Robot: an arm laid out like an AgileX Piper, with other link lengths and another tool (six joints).
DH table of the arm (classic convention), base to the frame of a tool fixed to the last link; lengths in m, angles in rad. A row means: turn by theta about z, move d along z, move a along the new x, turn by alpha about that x. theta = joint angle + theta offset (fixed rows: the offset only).
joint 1: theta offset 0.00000; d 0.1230; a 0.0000; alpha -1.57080
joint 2: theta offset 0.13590; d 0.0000; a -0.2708; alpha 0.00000
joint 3: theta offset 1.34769; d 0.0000; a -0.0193; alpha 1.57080
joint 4: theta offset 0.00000; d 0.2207; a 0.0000; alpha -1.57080
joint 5: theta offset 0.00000; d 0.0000; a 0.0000; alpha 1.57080
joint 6: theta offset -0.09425; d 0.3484; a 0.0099; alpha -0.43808
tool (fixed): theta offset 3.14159; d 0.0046; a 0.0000; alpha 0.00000
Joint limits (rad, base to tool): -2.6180..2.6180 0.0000..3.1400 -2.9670..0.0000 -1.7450..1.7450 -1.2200..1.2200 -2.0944..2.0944
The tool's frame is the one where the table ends.
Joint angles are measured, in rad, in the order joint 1, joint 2, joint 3, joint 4, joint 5, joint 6. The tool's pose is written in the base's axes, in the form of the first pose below.
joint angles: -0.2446 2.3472 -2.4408 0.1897 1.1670 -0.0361
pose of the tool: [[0.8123, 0.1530, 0.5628, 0.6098], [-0.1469, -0.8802, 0.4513, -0.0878], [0.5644, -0.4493, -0.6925, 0.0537], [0, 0, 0, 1]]
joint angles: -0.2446 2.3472 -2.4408 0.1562 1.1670 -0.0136
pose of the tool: [[0.8133, 0.1276, 0.5676, 0.6076], [-0.1560, -0.8921, 0.4241, -0.0981], [0.5605, -0.4335, -0.7057, 0.0519], [0, 0, 0, 1]]
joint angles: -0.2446 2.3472 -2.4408 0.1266 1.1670 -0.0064
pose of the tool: [[0.8155, 0.1145, 0.5673, 0.6055], [-0.1517, -0.9037, 0.4005, -0.1075], [0.5585, -0.4126, -0.7196, 0.0505], [0, 0, 0, 1]]
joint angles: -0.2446 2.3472 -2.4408 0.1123 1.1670 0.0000
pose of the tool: [[0.8161, 0.1061, 0.5680, 0.6045], [-0.1525, -0.9086, 0.3887, -0.1119], [0.5574, -0.4039, -0.7254, 0.0500], [0, 0, 0, 1]]
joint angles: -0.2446 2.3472 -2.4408 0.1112 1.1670 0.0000
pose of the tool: [[0.8163, 0.1058, 0.5679, 0.6044], [-0.1521, -0.9091, 0.3879, -0.1123], [0.5573, -0.4030, -0.7260, 0.0499], [0, 0, 0, 1]]
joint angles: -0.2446 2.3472 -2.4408 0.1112 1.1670 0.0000
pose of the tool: [[0.8163, 0.1058, 0.5679, 0.6044], [-0.1521, -0.9091, 0.3879, -0.1123], [0.5573, -0.4030, -0.7260, 0.0499], [0, 0, 0, 1]]
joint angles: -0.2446 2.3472 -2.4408 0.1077 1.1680 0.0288
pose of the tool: [[0.8126, 0.0833, 0.5768, 0.6040], [-0.1791, -0.9061, 0.3833, -0.1131], [0.5545, -0.4148, -0.7214, 0.0497], [0, 0, 0, 1]]
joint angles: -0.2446 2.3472 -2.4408 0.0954 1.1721 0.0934
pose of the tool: [[0.8034, 0.0315, 0.5946, 0.6021], [-0.2378, -0.8986, 0.3687, -0.1160], [0.5460, -0.4376, -0.7144, 0.0486], [0, 0, 0, 1]]
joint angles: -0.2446 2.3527 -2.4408 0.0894 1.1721 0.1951
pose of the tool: [[0.7797, -0.0456, 0.6244, 0.6017], [-0.3335, -0.8743, 0.3527, -0.1169], [0.5299, -0.4832, -0.6969, 0.0453], [0, 0, 0, 1]]
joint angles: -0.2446 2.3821 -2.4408 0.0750 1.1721 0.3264
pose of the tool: [[0.7478, -0.1548, 0.6457, 0.5988], [-0.4523, -0.8307, 0.3247, -0.1198], [0.4861, -0.5348, -0.6912, 0.0272], [0, 0, 0, 1]]
